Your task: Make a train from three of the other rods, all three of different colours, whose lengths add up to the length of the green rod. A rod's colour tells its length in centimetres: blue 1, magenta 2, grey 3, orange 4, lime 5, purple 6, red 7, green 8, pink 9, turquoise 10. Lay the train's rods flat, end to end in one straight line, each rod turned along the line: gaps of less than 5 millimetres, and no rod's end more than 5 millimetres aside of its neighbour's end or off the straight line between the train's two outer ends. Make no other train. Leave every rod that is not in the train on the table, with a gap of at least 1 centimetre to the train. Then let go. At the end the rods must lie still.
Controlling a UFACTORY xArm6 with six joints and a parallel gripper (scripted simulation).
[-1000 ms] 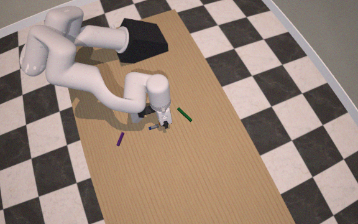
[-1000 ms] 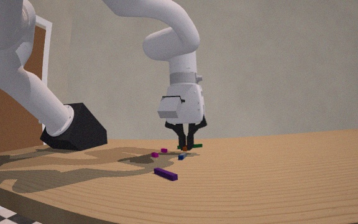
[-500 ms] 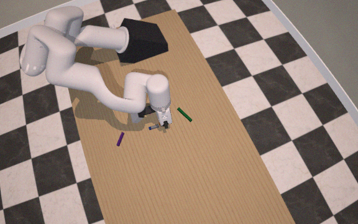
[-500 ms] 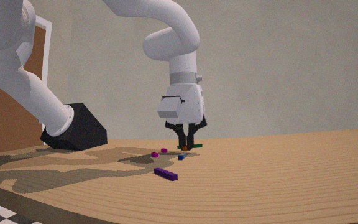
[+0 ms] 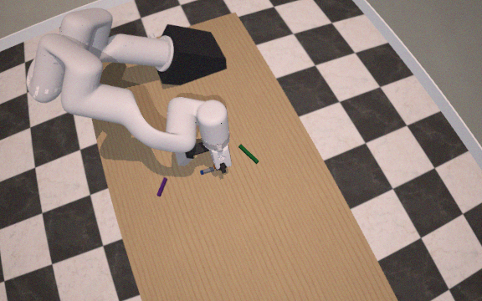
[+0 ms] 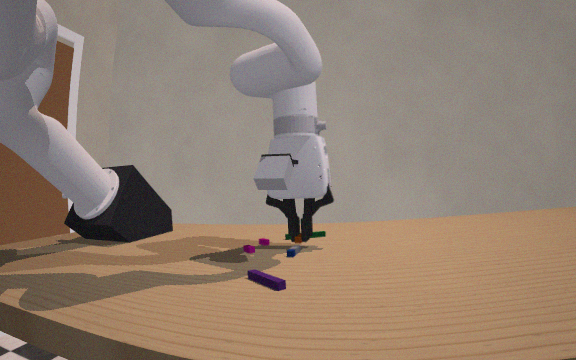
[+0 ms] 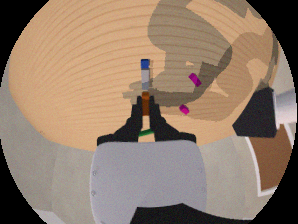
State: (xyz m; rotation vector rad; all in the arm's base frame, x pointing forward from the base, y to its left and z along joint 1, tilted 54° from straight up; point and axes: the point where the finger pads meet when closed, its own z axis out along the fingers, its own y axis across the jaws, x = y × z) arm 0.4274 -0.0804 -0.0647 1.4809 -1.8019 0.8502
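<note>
Now: the orange rod 20 mm below my hand. The rest, counted from my hand: blue rod (10 mm behind, 60 mm to the right, 30 mm below); grey rod (10 mm behind, 40 mm to the right, 30 mm below); green rod (100 mm to the left, 30 mm below).
</note>
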